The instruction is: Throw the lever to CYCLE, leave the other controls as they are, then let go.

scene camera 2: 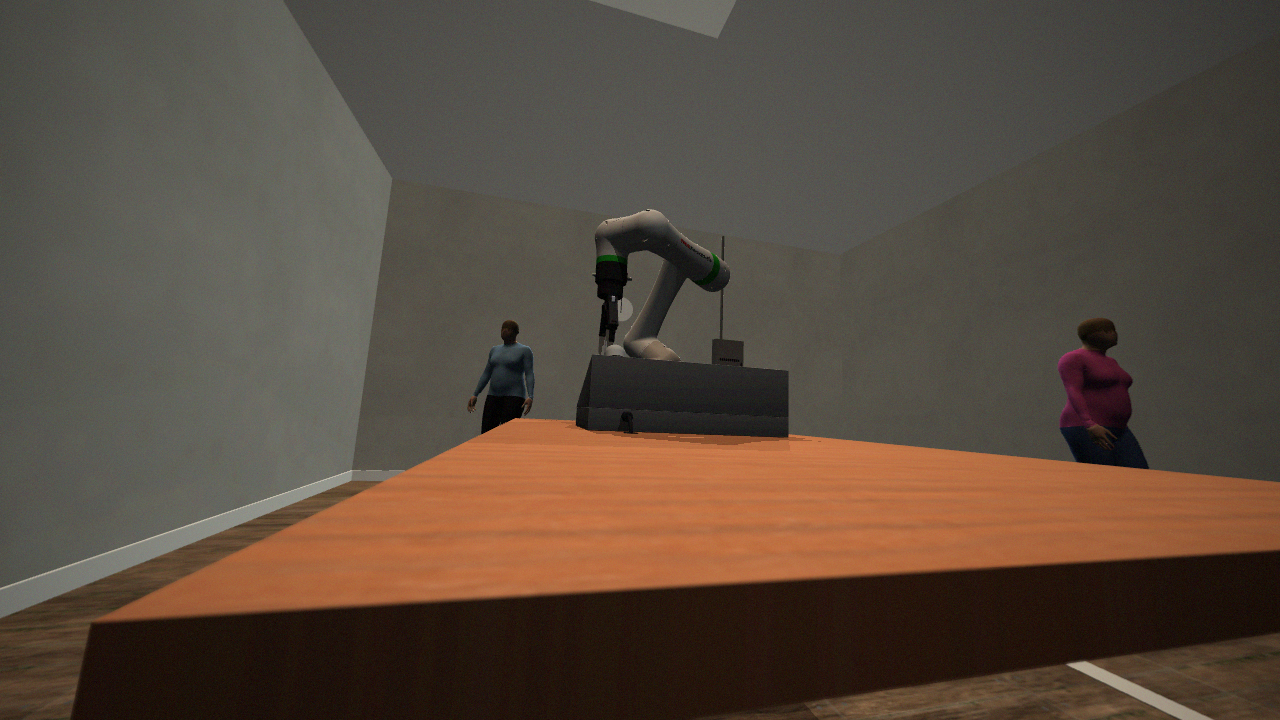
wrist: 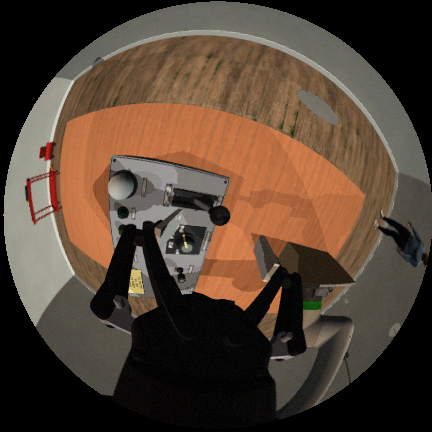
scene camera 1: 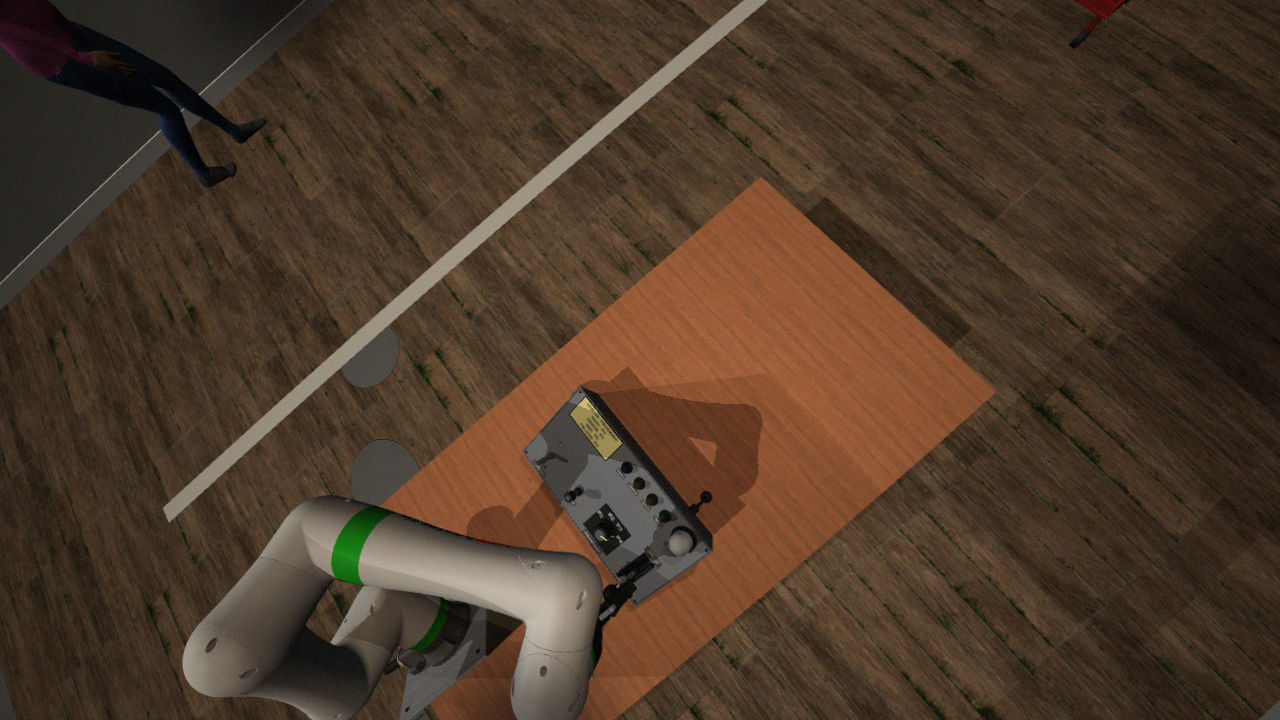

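Note:
The grey control panel (scene camera 1: 572, 465) (scene camera 2: 689, 389) (wrist: 155, 172) stands on the table. The black ball-knobbed lever (scene camera 1: 612, 591) (wrist: 219, 215) rises from a dark slot (wrist: 192, 198) and leans toward the panel's edge, its knob past that edge. The slot's labels cannot be read. My gripper (scene camera 1: 622, 601) (scene camera 2: 608, 343) (wrist: 219, 230) is open and empty. In the wrist view one fingertip is over the panel and the other over the table; the knob shows beyond the gap, with no contact visible. The rotary selector (scene camera 1: 604, 532) (wrist: 186, 242) is beside the slot.
A white dome (scene camera 1: 680, 540) (wrist: 122, 186), a green button (scene camera 1: 664, 516) (wrist: 122, 212) and a small toggle (scene camera 1: 572, 494) (wrist: 181, 275) are on the panel. Another black knob (scene camera 1: 706, 497) (scene camera 2: 626, 417) sticks out from its side. The orange table (scene camera 1: 805, 295) (scene camera 2: 716, 510) (wrist: 280, 165) extends around it.

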